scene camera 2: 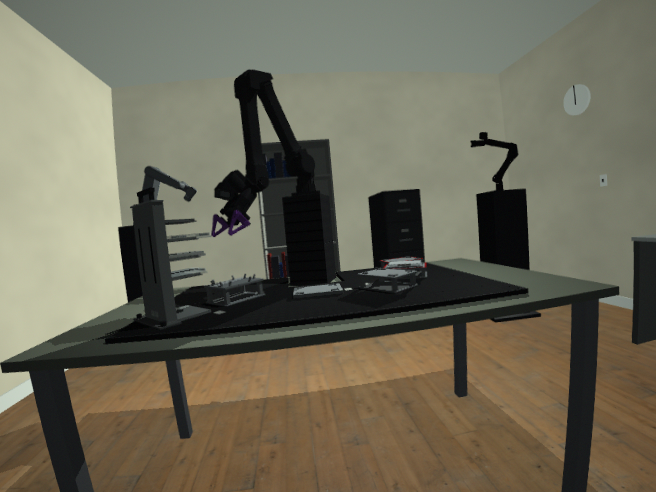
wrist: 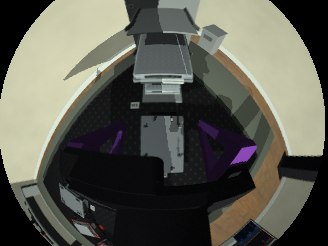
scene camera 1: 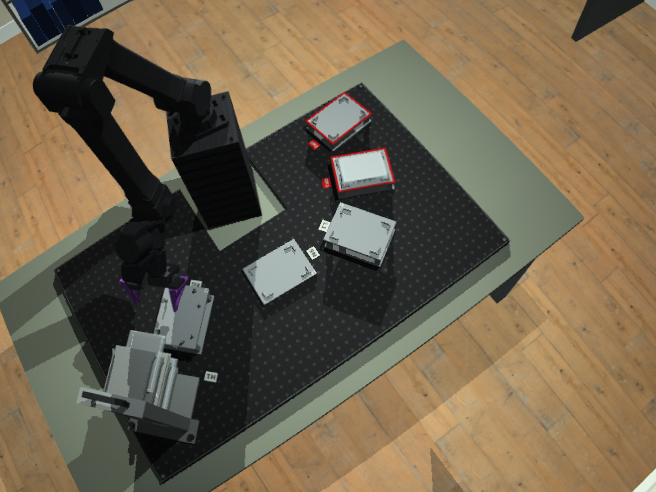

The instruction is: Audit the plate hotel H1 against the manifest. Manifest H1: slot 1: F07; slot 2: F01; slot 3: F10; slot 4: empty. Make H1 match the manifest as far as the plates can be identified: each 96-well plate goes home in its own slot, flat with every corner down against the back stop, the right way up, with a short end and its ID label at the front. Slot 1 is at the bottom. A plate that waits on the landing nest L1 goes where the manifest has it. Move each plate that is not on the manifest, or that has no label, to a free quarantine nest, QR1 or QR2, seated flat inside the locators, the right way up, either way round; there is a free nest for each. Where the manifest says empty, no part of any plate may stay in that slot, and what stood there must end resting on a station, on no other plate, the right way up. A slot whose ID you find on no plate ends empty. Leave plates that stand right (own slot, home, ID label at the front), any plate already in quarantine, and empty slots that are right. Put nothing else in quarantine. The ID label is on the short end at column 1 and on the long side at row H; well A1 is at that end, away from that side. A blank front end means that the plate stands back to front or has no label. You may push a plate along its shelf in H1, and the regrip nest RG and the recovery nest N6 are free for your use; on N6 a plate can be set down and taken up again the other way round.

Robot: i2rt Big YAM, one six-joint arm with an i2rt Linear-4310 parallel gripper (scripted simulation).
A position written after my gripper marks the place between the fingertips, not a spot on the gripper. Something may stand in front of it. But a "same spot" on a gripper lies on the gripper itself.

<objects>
My gripper shows in scene camera 2, in the wrist view [161,123] and in scene camera 1. One and the same spot on my gripper: [scene camera 1: 174,287] is [scene camera 2: 237,209].
</objects>
